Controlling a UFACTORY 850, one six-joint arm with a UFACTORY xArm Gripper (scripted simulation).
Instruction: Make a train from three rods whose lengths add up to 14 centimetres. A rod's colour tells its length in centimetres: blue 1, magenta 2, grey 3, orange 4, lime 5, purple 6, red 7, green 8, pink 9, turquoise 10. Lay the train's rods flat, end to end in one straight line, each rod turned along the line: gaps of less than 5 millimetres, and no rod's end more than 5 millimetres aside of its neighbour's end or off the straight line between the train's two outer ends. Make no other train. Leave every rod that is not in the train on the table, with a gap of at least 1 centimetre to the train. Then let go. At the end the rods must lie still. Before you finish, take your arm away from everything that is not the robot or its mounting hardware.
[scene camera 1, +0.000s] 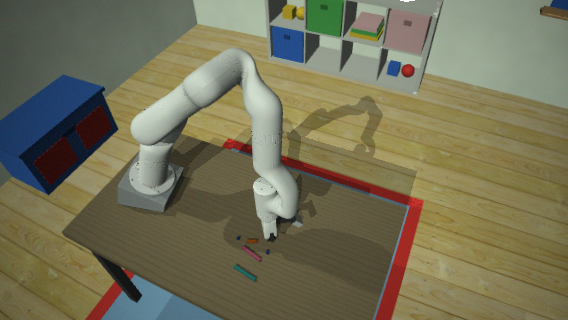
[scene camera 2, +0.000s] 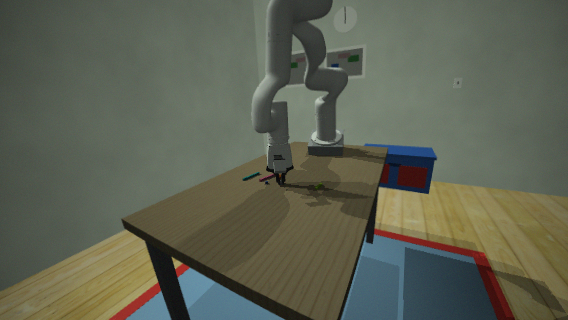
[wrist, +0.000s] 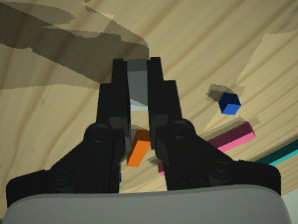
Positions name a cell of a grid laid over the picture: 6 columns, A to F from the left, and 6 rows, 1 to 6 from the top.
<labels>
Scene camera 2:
gripper: C4
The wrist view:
gripper: C3
grey rod: C2
pink rod: E4
</labels>
